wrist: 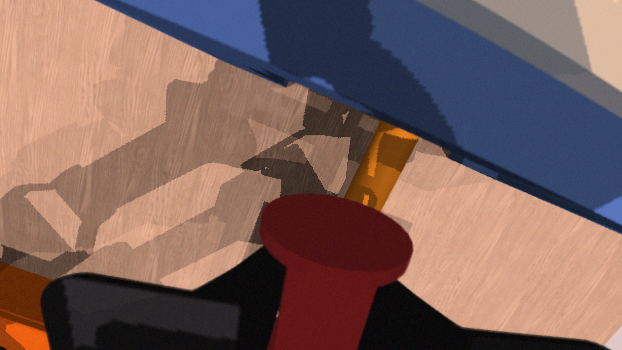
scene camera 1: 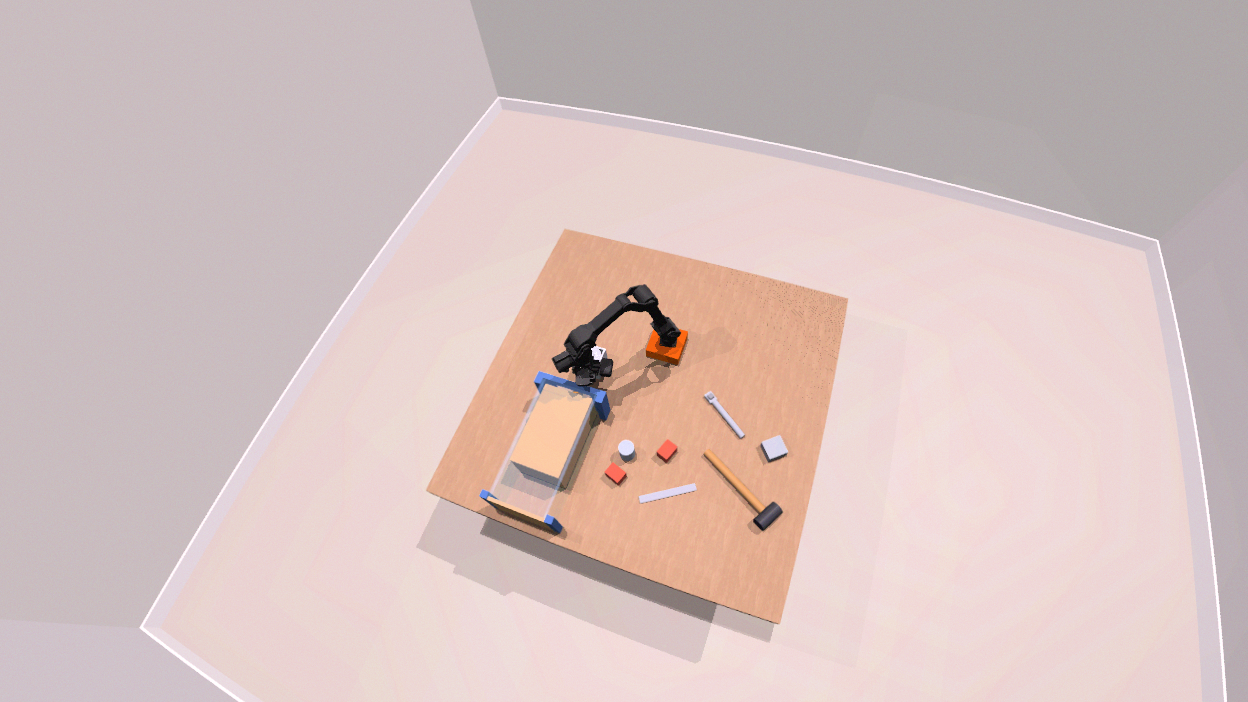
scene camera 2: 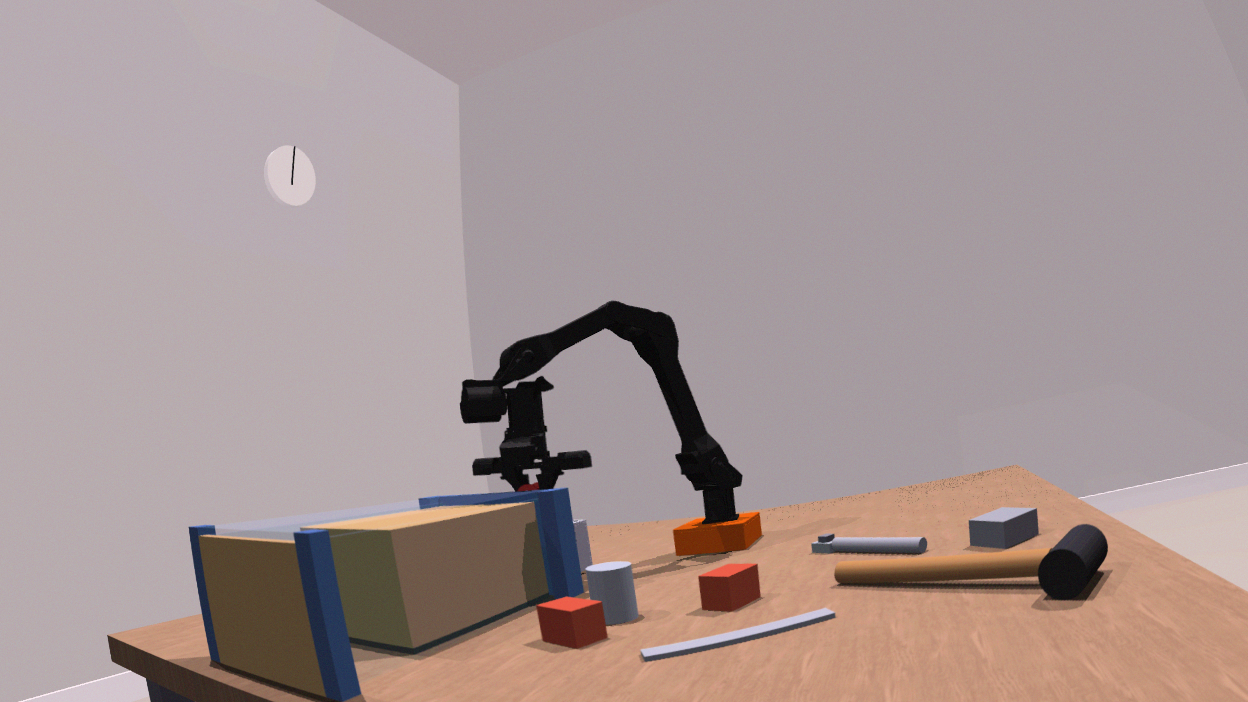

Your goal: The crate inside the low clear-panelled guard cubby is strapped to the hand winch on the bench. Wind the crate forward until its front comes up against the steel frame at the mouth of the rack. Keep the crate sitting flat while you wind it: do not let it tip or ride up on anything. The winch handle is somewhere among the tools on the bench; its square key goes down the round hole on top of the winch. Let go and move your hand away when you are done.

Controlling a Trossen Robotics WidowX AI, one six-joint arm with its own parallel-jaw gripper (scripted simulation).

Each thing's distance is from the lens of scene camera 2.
grey block [scene camera 2: 1005, 527]: 85 cm
hammer [scene camera 2: 1063, 572]: 64 cm
grey metal tool [scene camera 2: 827, 543]: 100 cm
blue frame bar [scene camera 2: 565, 492]: 95 cm
The marked spots on the grey block and the hammer are 23 cm apart.
